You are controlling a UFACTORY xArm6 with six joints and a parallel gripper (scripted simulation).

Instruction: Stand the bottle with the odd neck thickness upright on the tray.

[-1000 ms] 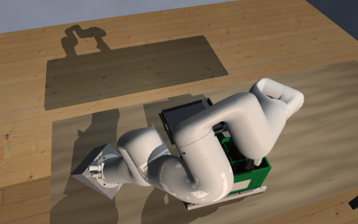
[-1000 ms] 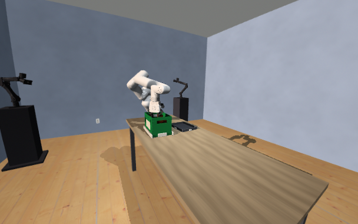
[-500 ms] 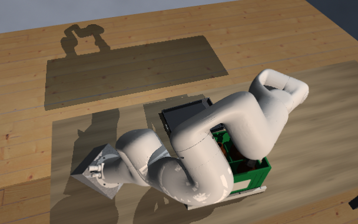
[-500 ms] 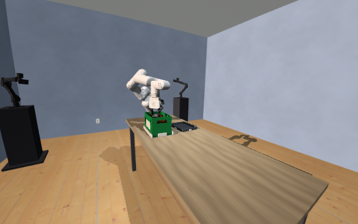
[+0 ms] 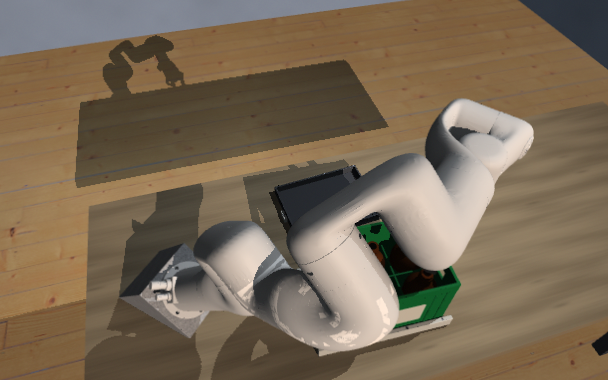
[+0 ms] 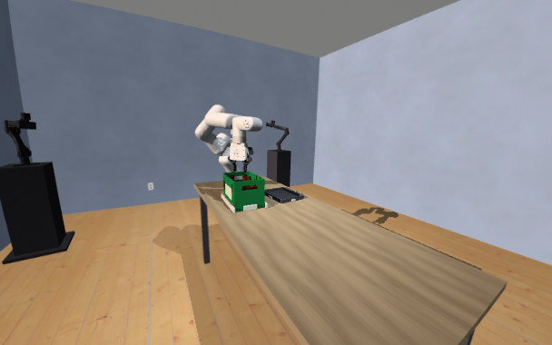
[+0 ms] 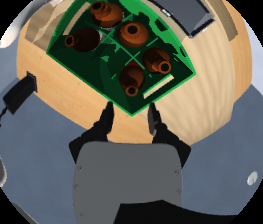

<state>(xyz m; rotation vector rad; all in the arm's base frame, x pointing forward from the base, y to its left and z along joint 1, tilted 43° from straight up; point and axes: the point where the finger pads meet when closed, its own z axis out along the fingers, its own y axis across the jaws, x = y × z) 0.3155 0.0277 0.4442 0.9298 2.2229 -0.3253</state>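
Right now my hand is 15 cm above the green crate, 8 cm past it and 6 cm to the right of it. The rest, counted from my hand: dark tray: 36 cm to the left, 22 cm below, 5 cm behind.
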